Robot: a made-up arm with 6 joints.
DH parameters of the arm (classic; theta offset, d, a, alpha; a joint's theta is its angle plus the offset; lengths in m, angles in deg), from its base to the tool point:
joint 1: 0 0.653 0.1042 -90
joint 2: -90 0 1.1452 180
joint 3: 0 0 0.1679 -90
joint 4: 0 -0.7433 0 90
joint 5: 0 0 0 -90
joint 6: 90 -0.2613 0 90
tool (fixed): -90 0 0 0
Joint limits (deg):
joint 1: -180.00..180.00
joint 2: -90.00..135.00
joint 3: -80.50..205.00
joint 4: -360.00..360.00
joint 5: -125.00..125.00
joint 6: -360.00..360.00
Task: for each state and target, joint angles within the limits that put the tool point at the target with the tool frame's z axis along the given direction. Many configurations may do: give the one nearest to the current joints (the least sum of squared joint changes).
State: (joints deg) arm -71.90 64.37 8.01 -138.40 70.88 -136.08
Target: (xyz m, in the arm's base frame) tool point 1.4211 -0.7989 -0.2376 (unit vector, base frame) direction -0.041 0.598 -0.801
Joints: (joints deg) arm -21.61 96.78 28.74 -115.26 68.16 -134.10
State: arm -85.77 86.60 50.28 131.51 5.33 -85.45
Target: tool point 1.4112 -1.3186 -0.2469 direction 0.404 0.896 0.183
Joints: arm -45.28 102.08 55.93 147.21 31.91 -44.63
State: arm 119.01 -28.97 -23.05 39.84 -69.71 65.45
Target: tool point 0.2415 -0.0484 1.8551 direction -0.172 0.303 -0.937
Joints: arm 96.29 -50.92 -25.04 78.94 -66.26 97.60
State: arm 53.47 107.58 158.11 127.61 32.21 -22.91
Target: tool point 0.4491 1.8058 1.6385 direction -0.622 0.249 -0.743
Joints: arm 73.52 77.47 122.50 140.08 29.12 -8.41
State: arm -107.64 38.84 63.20 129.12 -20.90 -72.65
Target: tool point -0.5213 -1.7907 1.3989 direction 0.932 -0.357 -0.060
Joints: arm -105.38 40.68 21.97 146.25 -10.97 -54.26
